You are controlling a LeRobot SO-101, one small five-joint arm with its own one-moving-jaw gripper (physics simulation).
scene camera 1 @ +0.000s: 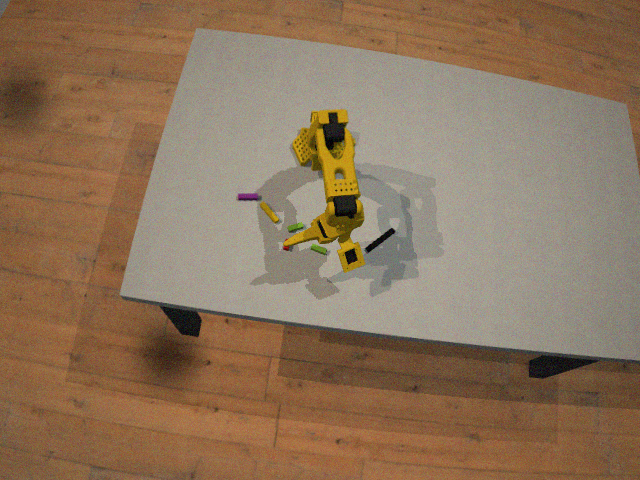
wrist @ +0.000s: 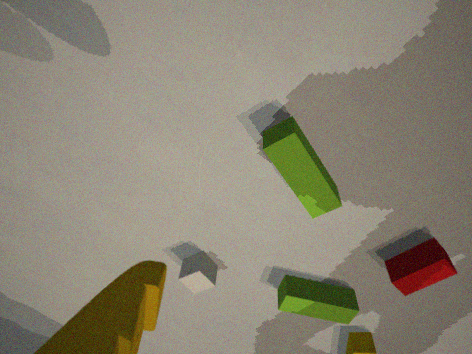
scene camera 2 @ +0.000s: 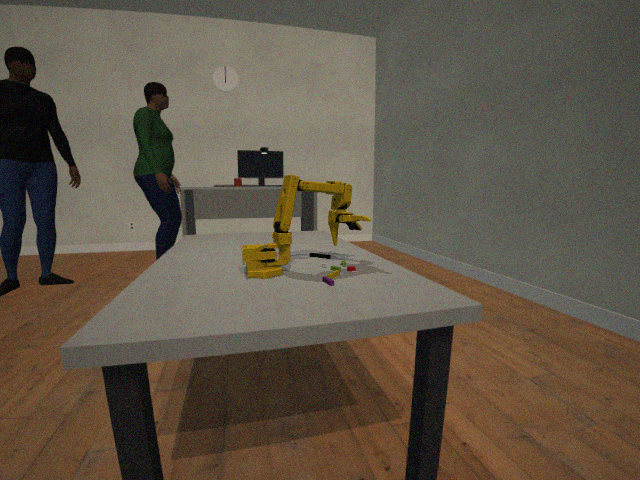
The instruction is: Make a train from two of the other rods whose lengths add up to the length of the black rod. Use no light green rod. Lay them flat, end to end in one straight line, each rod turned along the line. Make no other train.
I see a red rod (wrist: 427, 263), a light green rod (wrist: 301, 296), a light green rod (wrist: 285, 144) and a small white cube (wrist: 198, 272).
